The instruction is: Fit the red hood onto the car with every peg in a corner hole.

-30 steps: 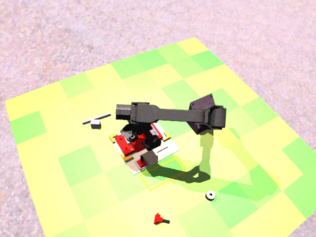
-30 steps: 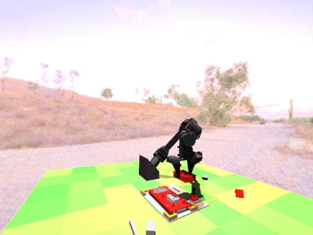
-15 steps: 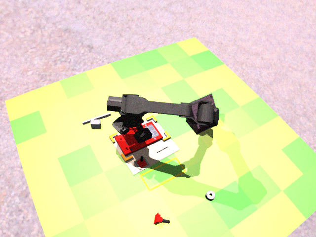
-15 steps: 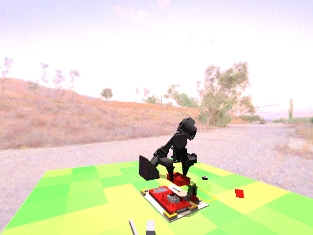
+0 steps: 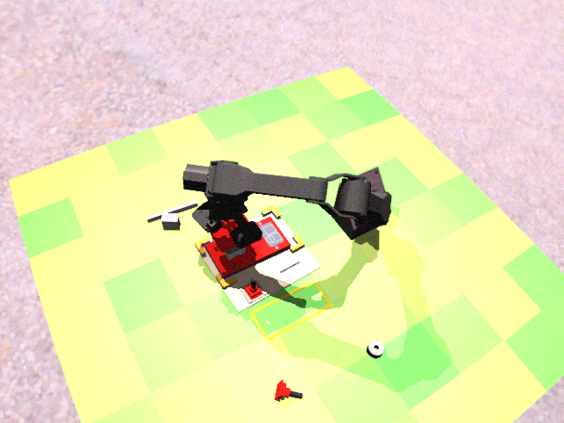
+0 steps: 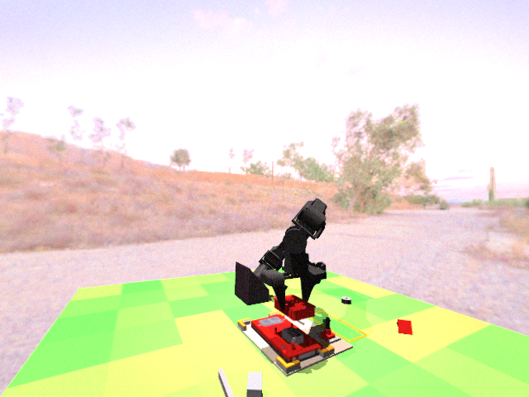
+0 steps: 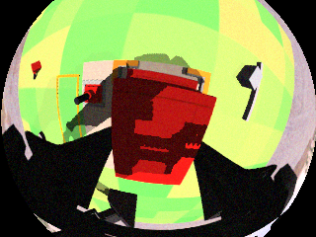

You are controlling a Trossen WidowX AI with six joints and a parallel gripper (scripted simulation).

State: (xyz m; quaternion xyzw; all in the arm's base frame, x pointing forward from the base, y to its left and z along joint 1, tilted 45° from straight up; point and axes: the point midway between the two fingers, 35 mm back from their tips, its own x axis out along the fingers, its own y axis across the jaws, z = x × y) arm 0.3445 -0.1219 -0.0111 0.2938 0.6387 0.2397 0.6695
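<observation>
The grey engine block lies 80 mm below my gripper tip. Round my gripper tip: hood 10 mm above; then white jig 90 mm below, 50 mm behind, 20 mm to the left.
</observation>
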